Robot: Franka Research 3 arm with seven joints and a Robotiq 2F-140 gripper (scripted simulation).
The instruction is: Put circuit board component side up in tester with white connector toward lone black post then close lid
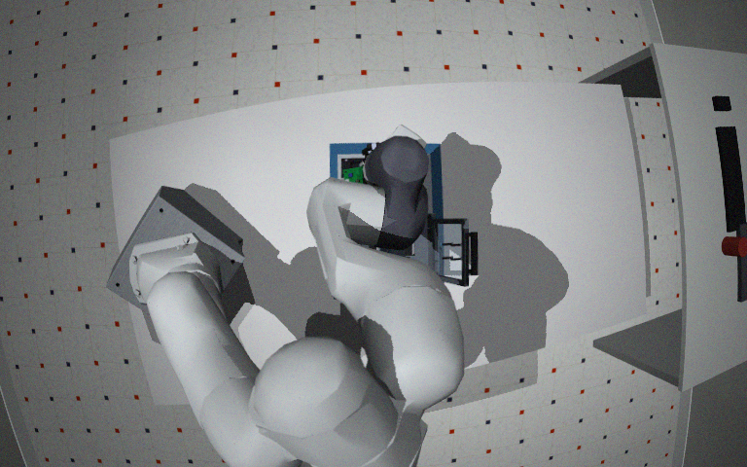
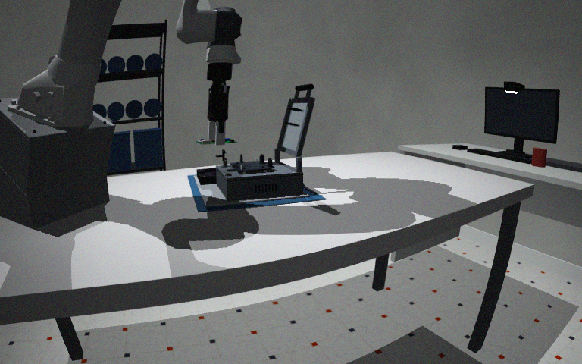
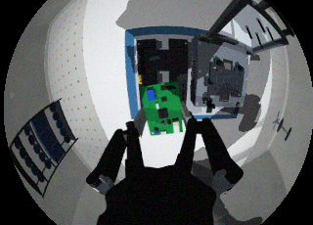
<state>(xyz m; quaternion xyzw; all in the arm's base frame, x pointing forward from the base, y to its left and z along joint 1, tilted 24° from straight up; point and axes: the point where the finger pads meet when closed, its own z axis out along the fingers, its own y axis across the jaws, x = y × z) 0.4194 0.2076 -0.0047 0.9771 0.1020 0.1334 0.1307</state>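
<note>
Right now the green circuit board is 2 cm below my hand. Round my hand: see-through lid: 19 cm ahead, 16 cm to the right, 4 cm above.
</note>
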